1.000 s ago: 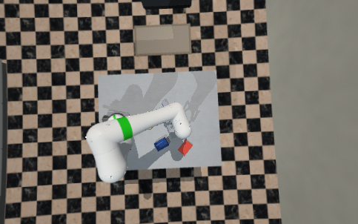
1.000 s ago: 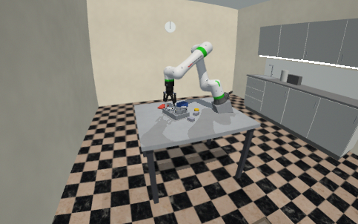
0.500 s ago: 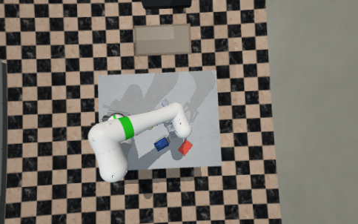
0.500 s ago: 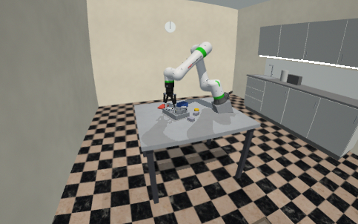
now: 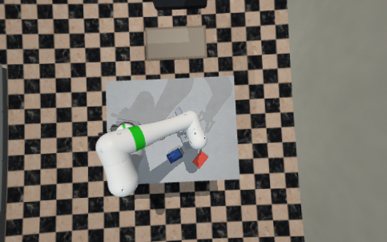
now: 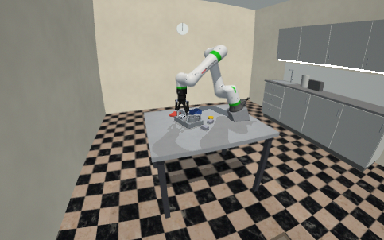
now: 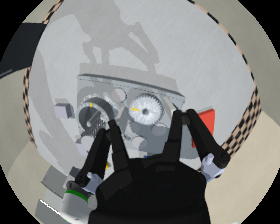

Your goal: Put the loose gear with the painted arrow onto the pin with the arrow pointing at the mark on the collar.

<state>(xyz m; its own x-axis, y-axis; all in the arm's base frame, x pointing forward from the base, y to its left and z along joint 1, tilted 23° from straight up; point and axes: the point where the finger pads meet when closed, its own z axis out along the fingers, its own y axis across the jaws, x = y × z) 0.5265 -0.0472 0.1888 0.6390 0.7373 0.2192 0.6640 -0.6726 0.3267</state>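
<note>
Now: the grey gear 2 cm below my hand. Also, from my hand: blue block: 19 cm behind, 16 cm to the right, 6 cm below; then red block: 20 cm to the right, 6 cm below, 3 cm ahead; then small yellow piece: 30 cm behind, 6 cm below.
</note>
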